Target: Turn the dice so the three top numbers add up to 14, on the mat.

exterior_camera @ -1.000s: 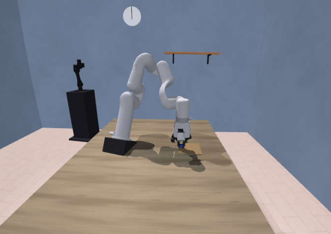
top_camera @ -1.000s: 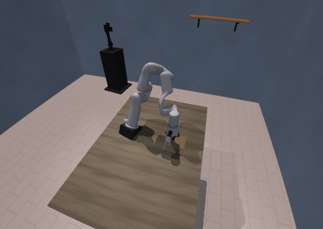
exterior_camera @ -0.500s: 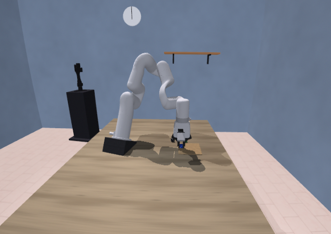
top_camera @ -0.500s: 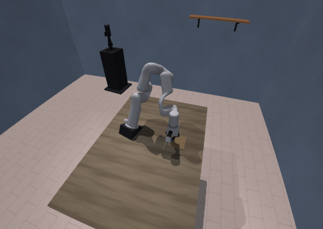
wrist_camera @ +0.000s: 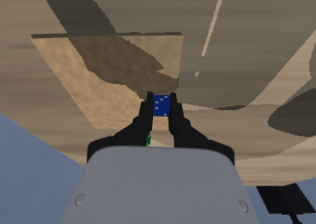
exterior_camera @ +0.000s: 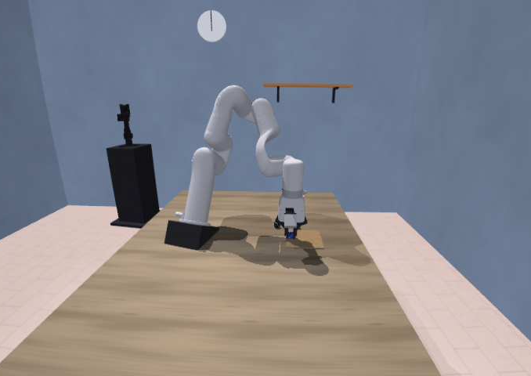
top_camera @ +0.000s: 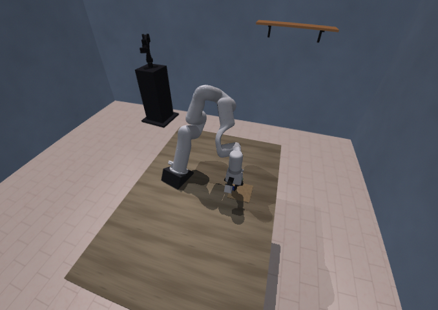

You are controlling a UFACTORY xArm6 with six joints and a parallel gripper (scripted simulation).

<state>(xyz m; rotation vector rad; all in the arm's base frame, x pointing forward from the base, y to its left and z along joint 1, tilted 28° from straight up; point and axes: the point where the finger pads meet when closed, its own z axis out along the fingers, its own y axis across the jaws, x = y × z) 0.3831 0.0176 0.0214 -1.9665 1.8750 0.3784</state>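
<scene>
The blue die lies 1 cm below my hand. Round my hand: black die: 9 cm to the left, 6 cm behind, 2 cm below; then tan mat: 5 cm ahead, 2 cm below; then green die: 10 cm to the left, 2 cm below, 2 cm ahead.
</scene>
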